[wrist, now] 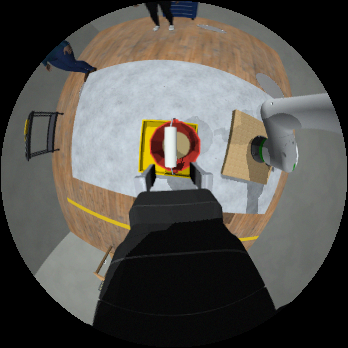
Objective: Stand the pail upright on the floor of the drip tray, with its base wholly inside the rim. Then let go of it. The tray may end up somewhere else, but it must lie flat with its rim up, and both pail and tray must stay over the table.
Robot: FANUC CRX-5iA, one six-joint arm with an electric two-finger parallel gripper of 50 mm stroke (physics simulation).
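Where they show: gripper, fingertip midpoint: (172,169); arm's base at its link origin: (260,148).
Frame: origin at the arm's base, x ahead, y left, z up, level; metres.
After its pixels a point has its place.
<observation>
A red pail (158,146) @[x 0.485, y 0.206, z 0.037 m] with a tan inner bottom stands upright, opening up, over the right part of the yellow drip tray (145,162) @[x 0.532, y 0.309, z -0.033 m]. Its mouth reaches over the tray's right edge, and it hides its own base, so I cannot tell whether the base is wholly inside the rim. The white handle grip (170,146) @[x 0.428, y 0.177, z 0.215 m] runs across the middle of the pail's mouth. The tray lies flat, rim up, on the pale table. My gripper (172,169) @[x 0.407, y 0.201, z 0.340 m] is open and empty; its fingers are spread wide near the lower end of the grip in the view, apart from it.
A tan board (241,145) @[x 0.123, y 0.045, z -0.002 m] lies on the table at the right, with the robot's base (278,151) @[x 0.073, y 0.026, z 0.209 m] on it and the grey arm above. The near table edge runs below the tray. A person (67,60) is at the upper left, and a black frame (52,134) stands off the table's left side.
</observation>
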